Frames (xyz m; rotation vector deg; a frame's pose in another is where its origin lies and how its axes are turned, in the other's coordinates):
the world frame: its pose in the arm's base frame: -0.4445 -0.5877 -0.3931 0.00 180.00 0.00
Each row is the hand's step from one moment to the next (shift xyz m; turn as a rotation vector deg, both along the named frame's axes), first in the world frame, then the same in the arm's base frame.
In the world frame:
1: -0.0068 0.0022 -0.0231 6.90 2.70 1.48
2: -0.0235 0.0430 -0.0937 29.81 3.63 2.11
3: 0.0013 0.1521 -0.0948 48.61 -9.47 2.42
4: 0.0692 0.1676 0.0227 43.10 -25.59 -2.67
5: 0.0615 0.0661 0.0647 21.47 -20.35 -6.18
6: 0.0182 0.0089 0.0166 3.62 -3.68 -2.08
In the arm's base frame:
1: 0.0068 0.0022 0.0231 -6.90 2.70 -1.48
2: 0.0235 0.0430 0.0937 -29.81 3.63 -2.11
3: -0.0013 0.1521 0.0948 -48.61 -9.47 -2.42
4: -0.0692 0.1676 -0.0227 -43.10 -25.59 2.67
5: -0.0615 0.0661 -0.0647 -21.47 -20.35 6.18
6: -0.0182 0.0089 -0.0166 -3.62 -3.68 2.08

